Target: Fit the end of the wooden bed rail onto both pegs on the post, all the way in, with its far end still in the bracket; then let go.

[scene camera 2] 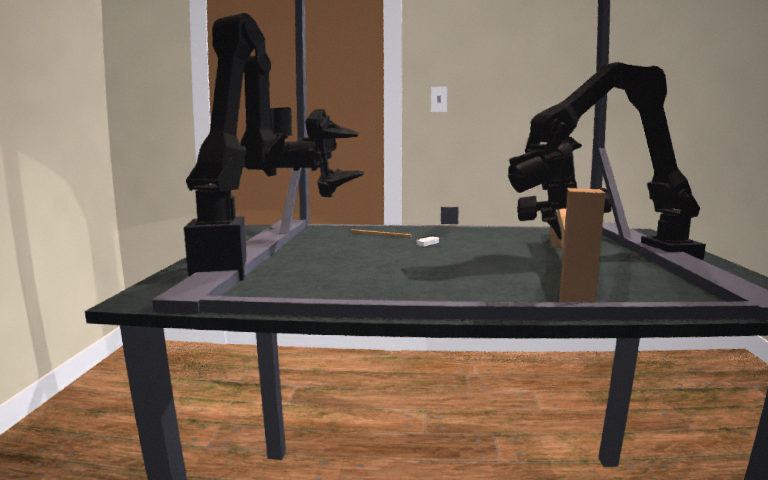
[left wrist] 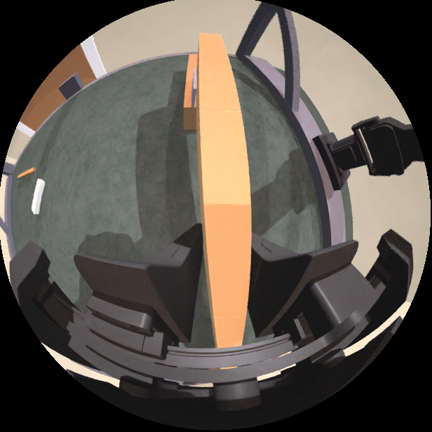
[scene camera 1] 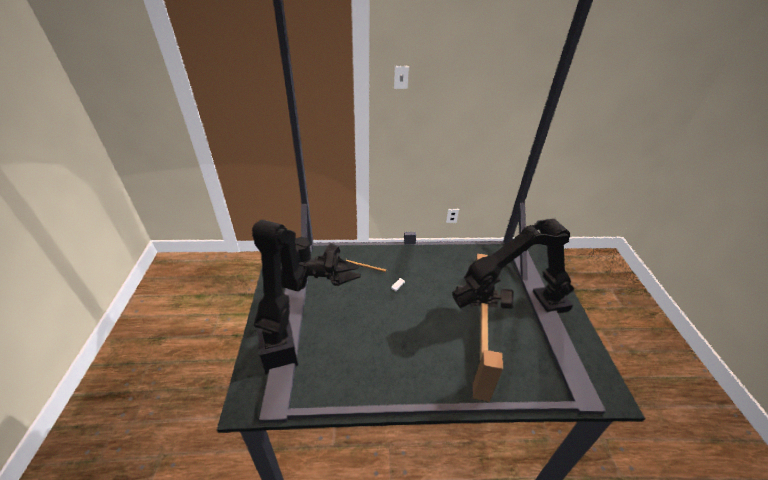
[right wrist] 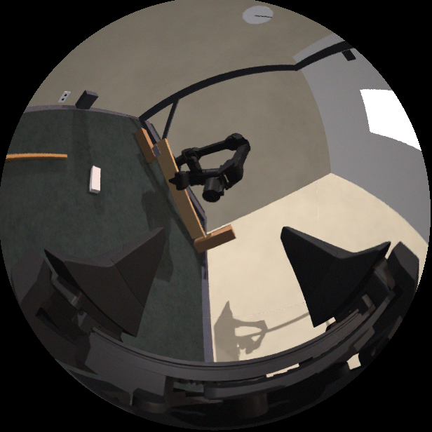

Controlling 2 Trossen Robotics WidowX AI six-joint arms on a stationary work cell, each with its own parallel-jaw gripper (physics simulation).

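Places are measured from the left arm's base along level axes (x ahead, y left, z up), in metres.
Pixels of known places: left gripper, between the fingertips: (scene camera 1: 483, 304); right gripper, between the fingertips: (scene camera 2: 361, 154) (scene camera 1: 359, 271); left arm's base, origin of its link: (scene camera 2: 672, 240) (scene camera 1: 552, 296); right arm's base, origin of its link: (scene camera 2: 215, 221) (scene camera 1: 275, 337).
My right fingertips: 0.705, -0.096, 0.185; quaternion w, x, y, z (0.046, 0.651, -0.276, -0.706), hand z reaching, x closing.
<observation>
For each thing: its top centre in the pictures, then the offset to it from my right fingertips, as dx, dy, dz. "*": a spot on its surface instead.
- upright post, a spot on its surface: (scene camera 2: 582, 249) * -0.293, +0.390, -0.125
- wooden block, a spot on its surface: (scene camera 1: 481, 256) * -0.534, -0.155, -0.181
- white block, centre of its top: (scene camera 2: 427, 239) (scene camera 1: 398, 283) -0.169, -0.105, -0.208
- thin orange stick, centre of its top: (scene camera 2: 380, 232) (scene camera 1: 365, 265) -0.068, -0.235, -0.213
The wooden rail (scene camera 1: 484, 328) (scene camera 2: 561, 216) (left wrist: 225, 160) (right wrist: 182, 200) runs from the back towards the upright post (scene camera 1: 488, 376) (scene camera 2: 582, 249) (right wrist: 217, 239) at the front right. Its near end is at the post's inner face; the pegs are hidden. At the back stands another wooden block (scene camera 1: 481, 256) (left wrist: 190, 120) (right wrist: 144, 142) with a grey bracket (left wrist: 195, 87) (right wrist: 156, 150); the rail's far end overlaps it in view, and seating is unclear. My left gripper (scene camera 1: 485, 304) (left wrist: 215, 228) is shut on the rail's middle part. My right gripper (scene camera 1: 357, 271) (scene camera 2: 360, 153) (right wrist: 225, 233) is open and empty, well away.
A white block (scene camera 1: 398, 284) (scene camera 2: 427, 241) (left wrist: 38, 196) (right wrist: 95, 180) and a thin orange stick (scene camera 1: 366, 265) (scene camera 2: 380, 232) (right wrist: 37, 156) lie on the table behind the middle. A grey frame bar (scene camera 1: 430, 406) (scene camera 2: 396, 307) runs along the front edge near the post's foot.
</observation>
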